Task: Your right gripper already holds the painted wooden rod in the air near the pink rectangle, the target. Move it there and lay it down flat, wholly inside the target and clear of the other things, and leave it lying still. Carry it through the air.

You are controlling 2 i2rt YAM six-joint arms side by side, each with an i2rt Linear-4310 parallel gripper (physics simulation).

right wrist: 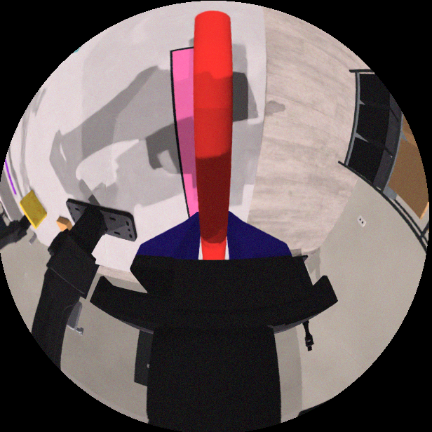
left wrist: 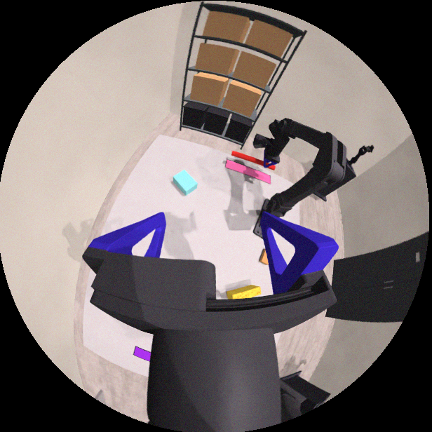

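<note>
The red painted rod (left wrist: 246, 158) (right wrist: 213, 100) is held in the air by my right gripper (left wrist: 264, 165) (right wrist: 213, 216), which is shut on it. In the right wrist view the rod runs away from the fingers and hides the right part of the pink rectangle (left wrist: 250, 172) (right wrist: 183, 110). The rectangle's left edge shows beside the rod, roughly along it. In the left wrist view the rod appears just beyond the rectangle's far long side. The rod's near end is partly hidden by the fingers. My left gripper (left wrist: 212, 216) is wide open and empty.
A cyan block (left wrist: 185, 182) lies left of the pink rectangle. A yellow block (left wrist: 244, 292) (right wrist: 33, 208), an orange block (left wrist: 264, 257) (right wrist: 63, 223) and a purple strip (left wrist: 142, 353) are farther off. The right arm's base plate (right wrist: 120, 224) and a shelf rack (left wrist: 184, 95) also show.
</note>
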